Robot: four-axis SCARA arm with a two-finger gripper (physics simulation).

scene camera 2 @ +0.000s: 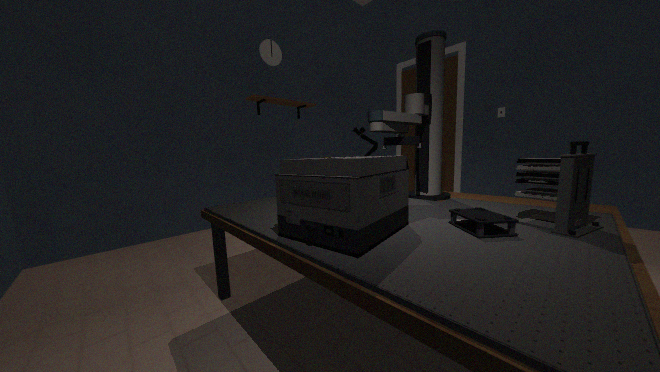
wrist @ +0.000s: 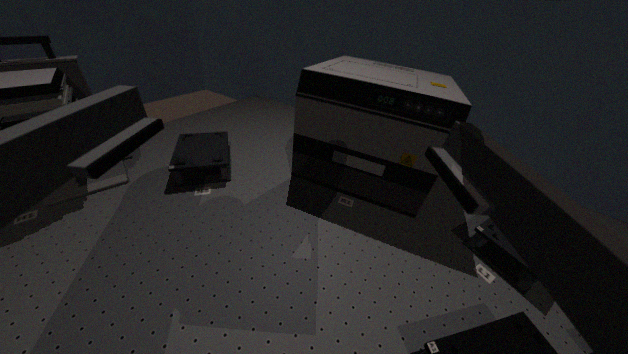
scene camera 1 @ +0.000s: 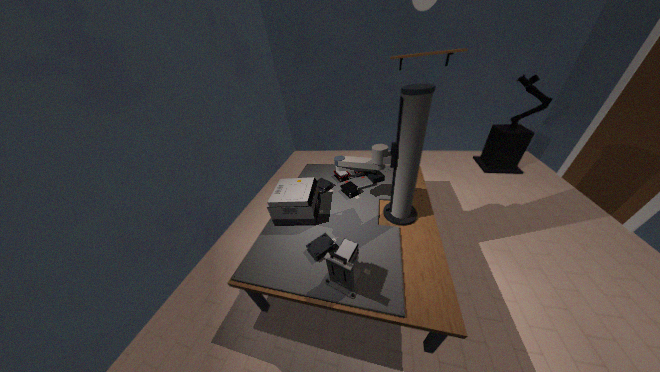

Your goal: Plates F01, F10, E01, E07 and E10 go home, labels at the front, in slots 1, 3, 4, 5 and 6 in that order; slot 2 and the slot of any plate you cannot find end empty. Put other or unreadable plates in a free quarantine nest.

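Places are measured from the arm's base along level axes (x back, y up, z left), in metres.
Pixels of known places: gripper, fingertip midpoint: (scene camera 2: 401, 146) (wrist: 298, 121) (scene camera 1: 352, 182); arm's base at its link origin: (scene camera 2: 427, 196) (scene camera 1: 399, 213).
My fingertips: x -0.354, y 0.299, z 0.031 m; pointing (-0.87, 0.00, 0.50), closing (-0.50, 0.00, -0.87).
Observation:
For each thing: its middle in the pictures, then the offset to it from my fingertips.
- plate rack at the middle of its body: (wrist: 54, 118) (scene camera 2: 558, 185) (scene camera 1: 343, 264) dx +0.023, dy -0.150, dz +0.555 m
- dark nest at the middle of its body: (wrist: 203, 155) (scene camera 2: 480, 220) (scene camera 1: 320, 246) dx -0.170, dy -0.258, dz +0.387 m
- boxy instrument at the middle of its body: (wrist: 375, 122) (scene camera 2: 345, 194) (scene camera 1: 296, 201) dx -0.462, dy -0.162, dz +0.064 m
- low dark fixture at the middle of its body: (wrist: 518, 241) (scene camera 1: 323, 184) dx -0.347, dy -0.256, dz -0.305 m
- L1 tag at the middle of its body: (wrist: 484, 273) dx -0.255, dy -0.286, dz -0.253 m
- red-and-white item at the middle of its body: (scene camera 1: 341, 172) dx -0.195, dy -0.229, dz -0.498 m
- black block at the middle of its body: (scene camera 1: 350, 189) dx -0.069, dy -0.256, dz -0.256 m
My gripper (scene camera 2: 401, 145) (wrist: 298, 121) is open and empty, with a finger at each side of the wrist view. It hangs high over the table, under the arm. The plate rack (scene camera 1: 341, 272) (scene camera 2: 574, 195) stands at the table's near end in scene camera 1, far from the gripper. A stack of several plates (scene camera 1: 347, 249) (scene camera 2: 538, 163) (wrist: 27, 80) is in the rack; the top one looks white. Plate labels and slot numbers are unreadable. A dark nest (scene camera 1: 320, 246) (scene camera 2: 482, 215) (wrist: 201, 149) stands beside the rack; no plate can be made out on it.
A boxy instrument (scene camera 1: 294, 200) (scene camera 2: 320, 195) (wrist: 370, 122) with a green display stands at the table edge. Another low dark fixture (scene camera 1: 325, 185) (wrist: 502, 245) is beyond it, by the L1 tag (wrist: 485, 273). A red-and-white item (scene camera 1: 341, 173) and a black block (scene camera 1: 350, 189) are near the arm column (scene camera 1: 411, 155) (scene camera 2: 436, 115).

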